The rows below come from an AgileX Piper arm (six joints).
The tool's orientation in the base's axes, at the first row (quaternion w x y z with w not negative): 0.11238 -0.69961 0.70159 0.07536
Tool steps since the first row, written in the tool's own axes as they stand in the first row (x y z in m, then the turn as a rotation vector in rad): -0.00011 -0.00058 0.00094 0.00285 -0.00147 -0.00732; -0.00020 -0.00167 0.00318 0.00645 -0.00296 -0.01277; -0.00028 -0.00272 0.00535 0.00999 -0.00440 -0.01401; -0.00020 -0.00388 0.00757 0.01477 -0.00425 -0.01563; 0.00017 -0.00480 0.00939 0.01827 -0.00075 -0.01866; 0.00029 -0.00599 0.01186 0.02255 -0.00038 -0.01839; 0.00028 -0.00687 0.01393 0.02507 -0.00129 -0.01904; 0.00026 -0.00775 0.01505 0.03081 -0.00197 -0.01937
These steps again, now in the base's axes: 0.00063 0.00035 -0.00085 0.00110 -0.00469 0.00638; 0.00183 0.00101 -0.00292 0.00232 -0.00961 0.01076; 0.00299 0.00165 -0.00494 0.00370 -0.01337 0.01109; 0.00427 0.00215 -0.00704 0.00349 -0.01840 0.01139; 0.00528 0.00226 -0.00884 -0.00015 -0.02254 0.01321; 0.00660 0.00278 -0.01119 -0.00049 -0.02660 0.01180; 0.00759 0.00333 -0.01314 0.00040 -0.02921 0.01181; 0.00853 0.00363 -0.01417 0.00108 -0.03484 0.01065
